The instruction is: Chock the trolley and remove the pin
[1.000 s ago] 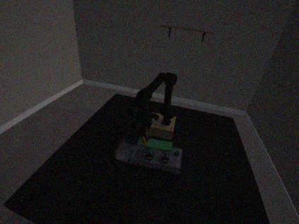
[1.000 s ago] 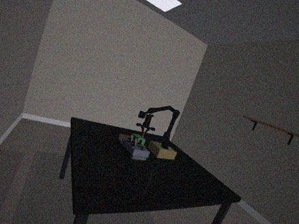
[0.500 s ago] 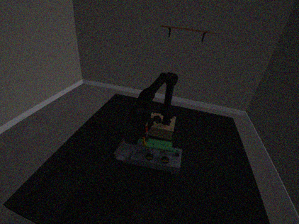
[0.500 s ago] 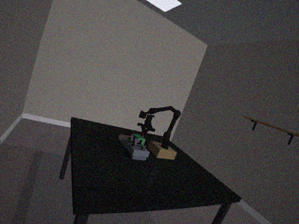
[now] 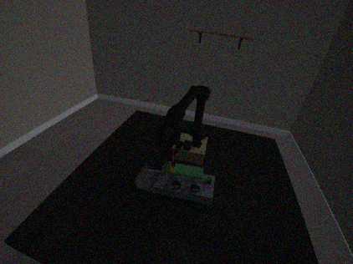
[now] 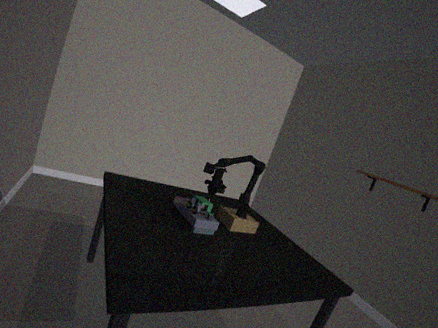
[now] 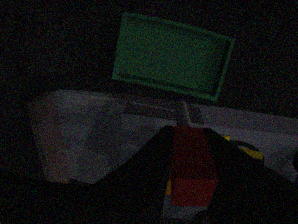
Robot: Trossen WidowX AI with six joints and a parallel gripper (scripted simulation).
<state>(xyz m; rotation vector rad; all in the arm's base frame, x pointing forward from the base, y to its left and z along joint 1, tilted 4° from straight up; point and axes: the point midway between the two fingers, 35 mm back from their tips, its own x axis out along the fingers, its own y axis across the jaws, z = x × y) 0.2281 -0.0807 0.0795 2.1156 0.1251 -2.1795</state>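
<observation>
Right now the yellow chock is 50 mm below my gripper tip, 50 mm ahead of it and 30 mm to the left of it. The rest, counted from my gripper tip: trolley 120 mm to the left, 90 mm ahead, 30 mm below; then red-headed stop pin right at my gripper tip.
</observation>
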